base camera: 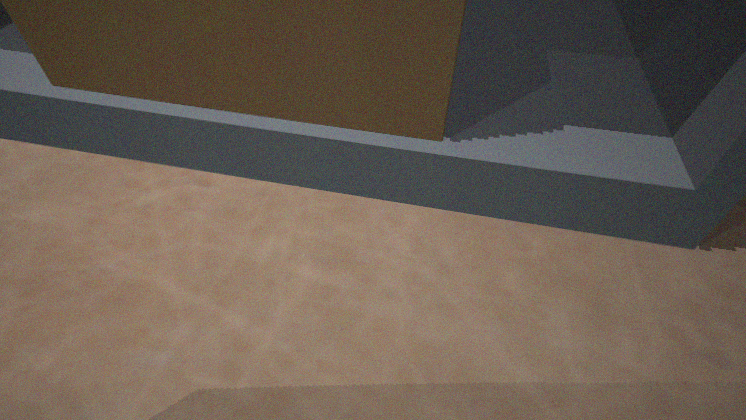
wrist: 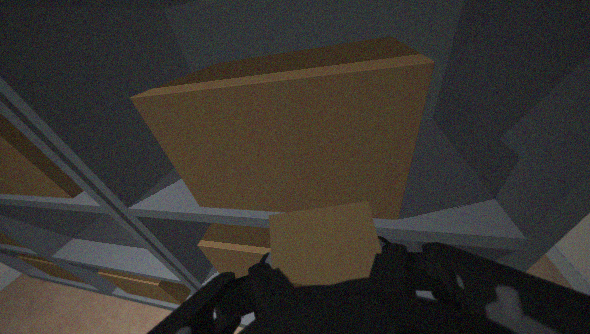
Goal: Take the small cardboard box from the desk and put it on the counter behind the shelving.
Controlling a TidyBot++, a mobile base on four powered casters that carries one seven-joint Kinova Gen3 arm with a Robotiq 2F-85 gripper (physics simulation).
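Frame: origin at the arm's base, x right, y up, z back, level; centimetres.
Seen in the pictures: gripper, between the fingertips: [wrist: 323,250].
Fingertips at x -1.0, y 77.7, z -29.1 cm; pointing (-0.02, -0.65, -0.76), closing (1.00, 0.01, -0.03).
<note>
Pixels of each thing's top centre, then the offset from my fingertips to it. "spot": a spot on its surface instead.
- small cardboard box, centre of its top: [wrist: 324,247] dx +0.1, dy +5.3, dz +3.0 cm
- large cardboard box, centre of its top: [wrist: 278,62] dx -3.3, dy +8.7, dz -34.5 cm
- brown box, a spot on its surface: [base camera: 250,57] spot: dx -8.8, dy -103.0, dz -20.9 cm
My gripper [wrist: 323,250] is shut on the small cardboard box [wrist: 322,240], at the lower middle of the wrist view. The box shows as a plain tan block between the two black fingers, in front of the shelving. The grey shelving [wrist: 240,216] [base camera: 313,156] stands ahead, with its bottom board low across the base camera view. The gripper and the small box do not show in the base camera view. The desk and the counter do not show in either view.
A large cardboard box [wrist: 300,140] stands on a shelf behind the held box. Smaller boxes sit in lower compartments, one [wrist: 235,255] just left of the held box. A brown box [base camera: 250,57] stands on the bottom board. A pale wall [wrist: 577,245] shows at the right.
</note>
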